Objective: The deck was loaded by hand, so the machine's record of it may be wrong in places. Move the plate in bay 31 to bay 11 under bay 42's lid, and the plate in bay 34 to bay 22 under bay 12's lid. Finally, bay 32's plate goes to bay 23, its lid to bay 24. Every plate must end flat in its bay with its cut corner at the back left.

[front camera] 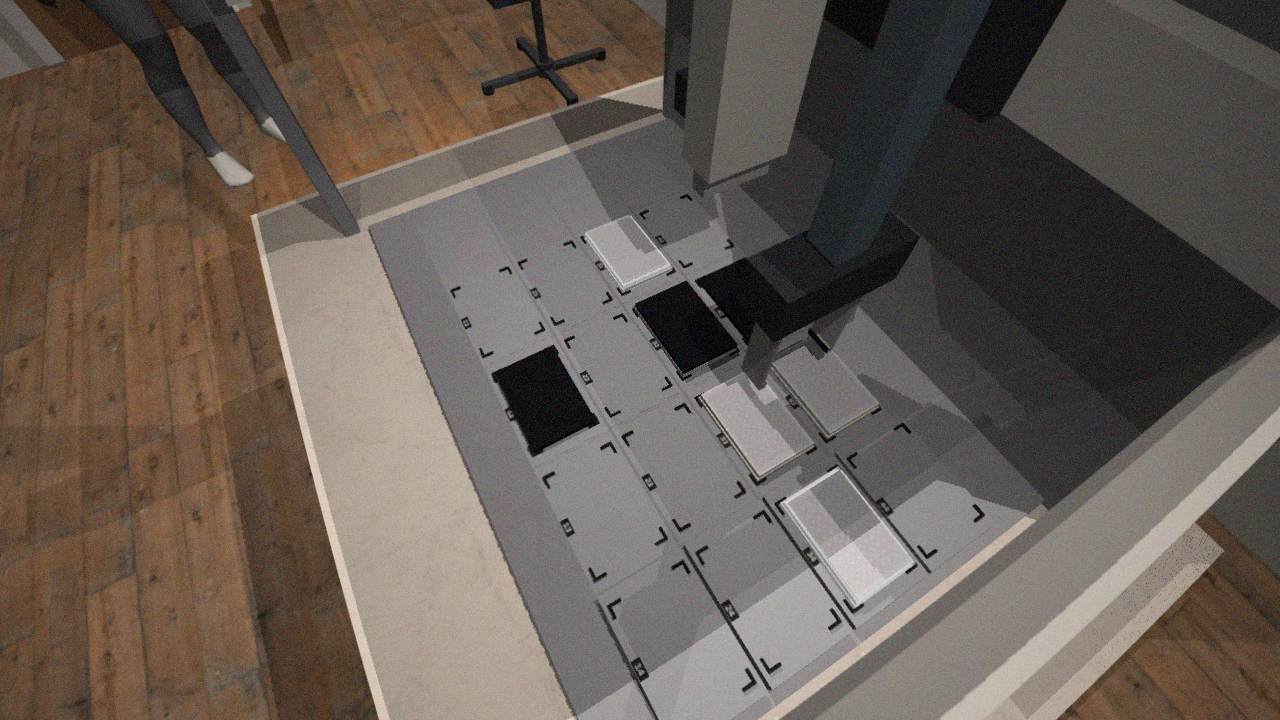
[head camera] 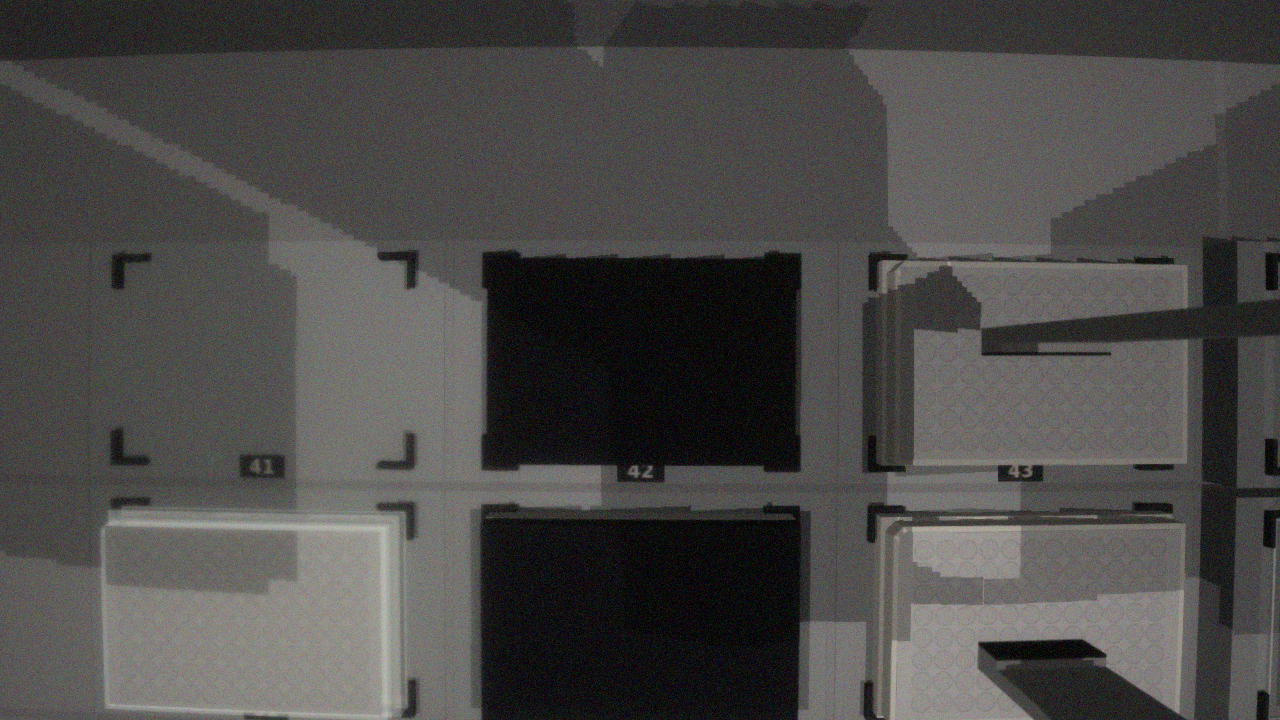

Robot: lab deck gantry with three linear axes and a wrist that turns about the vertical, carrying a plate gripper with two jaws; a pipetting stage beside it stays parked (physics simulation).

my gripper: front camera 786, 359; head camera 1033, 499
black lid: front camera; head camera
black lid: front camera; head camera
same spot on black lid: (head camera: 573, 611) = (front camera: 679, 307)
same spot on black lid: (front camera: 722, 285) = (head camera: 555, 409)
